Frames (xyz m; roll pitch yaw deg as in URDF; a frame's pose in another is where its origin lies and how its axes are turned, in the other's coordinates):
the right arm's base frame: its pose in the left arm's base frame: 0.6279 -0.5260 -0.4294 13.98 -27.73 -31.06
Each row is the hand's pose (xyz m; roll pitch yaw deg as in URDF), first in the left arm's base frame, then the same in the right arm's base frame.
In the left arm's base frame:
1: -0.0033 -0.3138 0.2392 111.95 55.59 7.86
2: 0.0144 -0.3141 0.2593 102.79 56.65 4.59
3: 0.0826 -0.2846 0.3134 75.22 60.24 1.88
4: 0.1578 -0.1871 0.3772 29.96 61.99 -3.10
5: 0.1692 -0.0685 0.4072 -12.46 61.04 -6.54
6: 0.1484 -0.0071 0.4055 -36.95 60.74 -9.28
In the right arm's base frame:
1: -0.2644 0.0764 0.9026 165.63 83.18 87.45
2: -0.2415 0.0876 0.9108 157.06 85.28 85.31
3: -0.1781 0.1530 0.9232 -173.51 87.37 140.09
4: -0.1359 0.2838 0.9421 -148.06 87.21 -153.50
5: -0.1675 0.4002 0.9651 -146.43 87.42 -112.44
6: -0.2121 0.4461 0.9758 -150.00 86.46 -93.89

